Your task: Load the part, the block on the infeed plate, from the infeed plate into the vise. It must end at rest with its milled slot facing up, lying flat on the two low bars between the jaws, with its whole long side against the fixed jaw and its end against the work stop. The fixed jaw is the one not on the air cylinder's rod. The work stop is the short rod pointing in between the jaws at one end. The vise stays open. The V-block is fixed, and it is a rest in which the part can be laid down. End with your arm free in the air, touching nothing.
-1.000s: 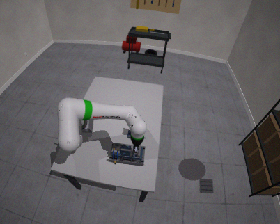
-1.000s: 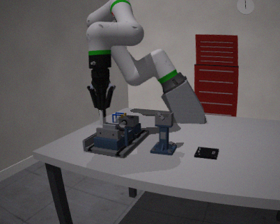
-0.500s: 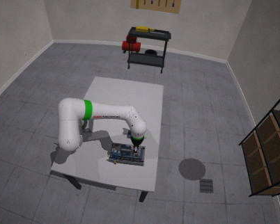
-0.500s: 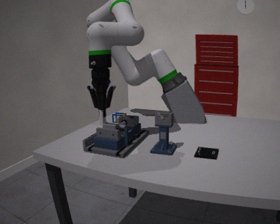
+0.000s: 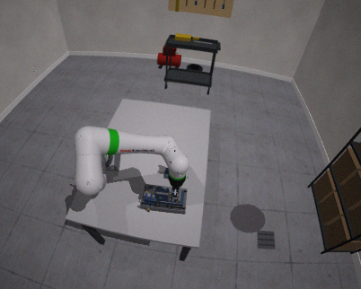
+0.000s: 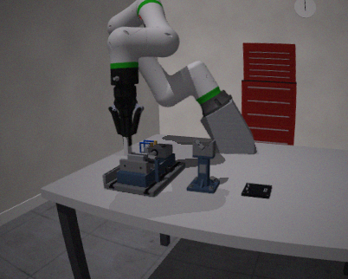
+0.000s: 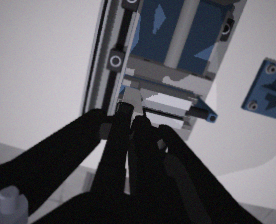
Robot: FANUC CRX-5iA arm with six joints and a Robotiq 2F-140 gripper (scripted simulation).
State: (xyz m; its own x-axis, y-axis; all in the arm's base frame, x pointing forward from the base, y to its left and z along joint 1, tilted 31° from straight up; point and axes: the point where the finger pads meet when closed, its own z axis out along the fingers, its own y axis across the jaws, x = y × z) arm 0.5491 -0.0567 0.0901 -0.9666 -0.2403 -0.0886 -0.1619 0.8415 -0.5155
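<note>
My gripper is now 40 mm to the right of the part, 40 mm above it and 10 mm past it. The rest, counted from my hand: air cylinder rod (90 mm behind, 60 mm below, 20 mm to the left); blue work stop (100 mm to the left, 80 mm below, 20 mm behind); black infeed plate (420 mm to the left, 130 mm below, 130 mm behind).
</note>
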